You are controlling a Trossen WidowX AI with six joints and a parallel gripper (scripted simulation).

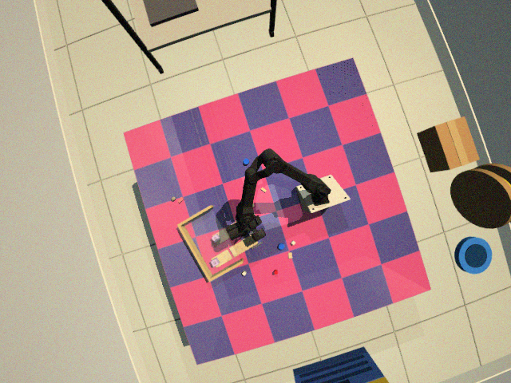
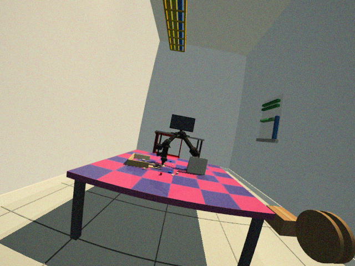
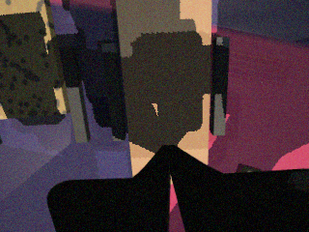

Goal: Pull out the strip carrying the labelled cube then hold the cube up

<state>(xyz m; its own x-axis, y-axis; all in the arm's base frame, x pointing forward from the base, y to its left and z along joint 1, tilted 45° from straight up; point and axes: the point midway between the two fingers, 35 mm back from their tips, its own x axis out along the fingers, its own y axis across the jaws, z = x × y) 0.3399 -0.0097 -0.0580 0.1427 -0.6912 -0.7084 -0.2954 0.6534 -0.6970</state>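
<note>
My gripper tip is 90 mm short of the strip and 30 mm to the right of it. Round my gripper tip: red piece: 290 mm to the left, 70 mm behind, 10 mm above.
</note>
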